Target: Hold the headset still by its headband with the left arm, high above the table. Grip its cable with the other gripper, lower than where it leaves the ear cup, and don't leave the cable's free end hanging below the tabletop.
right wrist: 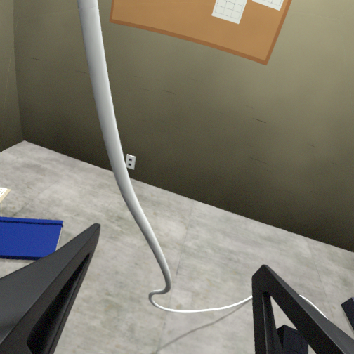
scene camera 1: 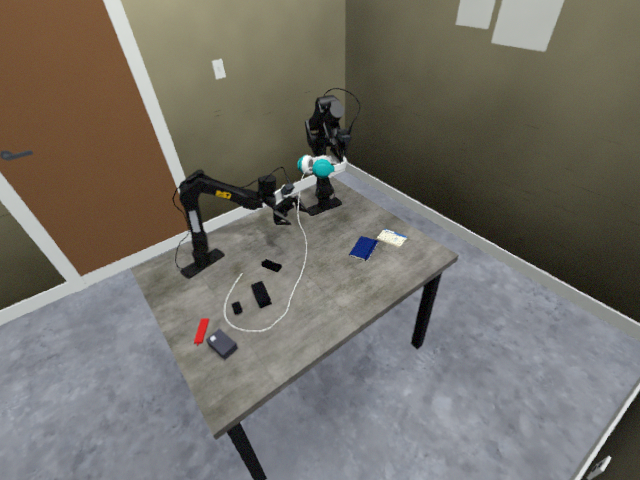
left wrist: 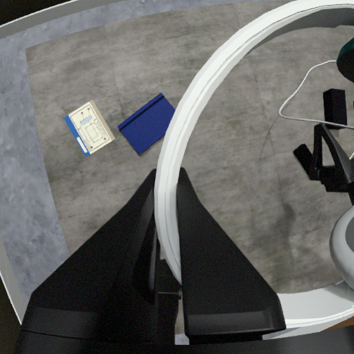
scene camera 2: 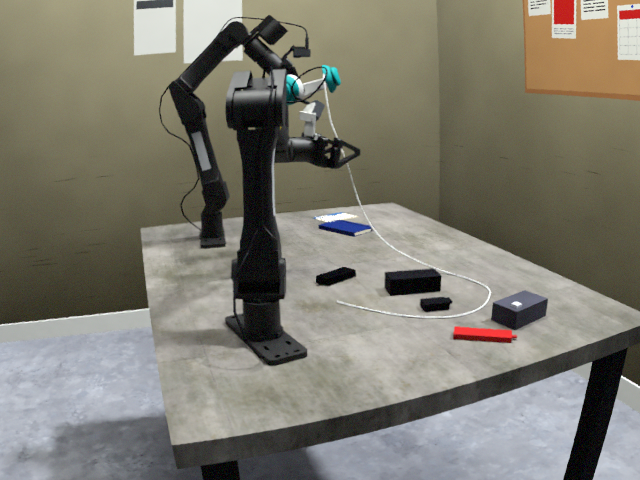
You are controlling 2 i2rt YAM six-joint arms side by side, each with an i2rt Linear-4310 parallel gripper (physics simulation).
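Where they show: left gripper, fingertip midpoint: (scene camera 2: 303, 92); right gripper, fingertip midpoint: (scene camera 1: 299, 217) (scene camera 2: 348, 149); left arm's base, link origin: (scene camera 1: 324, 207) (scene camera 2: 212, 238); right arm's base, link origin: (scene camera 1: 203, 263) (scene camera 2: 263, 338).
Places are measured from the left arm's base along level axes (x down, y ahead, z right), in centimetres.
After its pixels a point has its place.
Observation:
The headset's headband (left wrist: 176, 135) is pinched in my shut left gripper (left wrist: 169, 175), high above the table. Its white and teal ear cups show in scene camera 1 (scene camera 1: 323, 168) {x -45.6, y 33.3, z 17.4 cm} and scene camera 2 (scene camera 2: 331, 77) {x -44.3, y 31.1, z 20.0 cm}. The white cable (scene camera 1: 306, 250) {x -11.5, y 36.5, z 29.2 cm} (scene camera 2: 353, 181) {x -19.0, y 33.9, z 28.4 cm} (right wrist: 107, 111) hangs down to the tabletop and curves there; its free end (scene camera 1: 241, 274) {x -0.3, y 23.8, z 56.1 cm} (scene camera 2: 338, 301) {x -0.3, y 23.7, z 56.0 cm} lies on the table. My right gripper (scene camera 1: 298, 217) {x -26.9, y 32.9, z 29.3 cm} (scene camera 2: 351, 153) {x -26.9, y 32.9, z 29.3 cm} (right wrist: 183, 253) is open, below the ear cups. In the right wrist view the cable runs down between its fingers; the exact depth is unclear.
A blue book (scene camera 1: 363, 248) {x -1.2, y 39.6, z 1.5 cm} (scene camera 2: 345, 227) {x -1.2, y 38.3, z 2.7 cm} and a cream-and-blue booklet (scene camera 1: 391, 237) {x -0.1, y 39.4, z -15.0 cm} lie on the table (scene camera 1: 330, 330) {x 0.0, y 69.0, z 37.0 cm}. Black blocks (scene camera 1: 261, 293) {x -3.4, y 41.4, z 53.2 cm} (scene camera 1: 271, 265) {x -1.5, y 27.0, z 42.8 cm} (scene camera 1: 236, 307) {x -1.5, y 41.2, z 64.1 cm} lie inside the cable's curve. A red stick (scene camera 1: 201, 330) {x -1.0, y 44.1, z 79.1 cm} and a dark grey box (scene camera 1: 222, 343) {x -3.6, y 55.6, z 73.9 cm} lie outside it.

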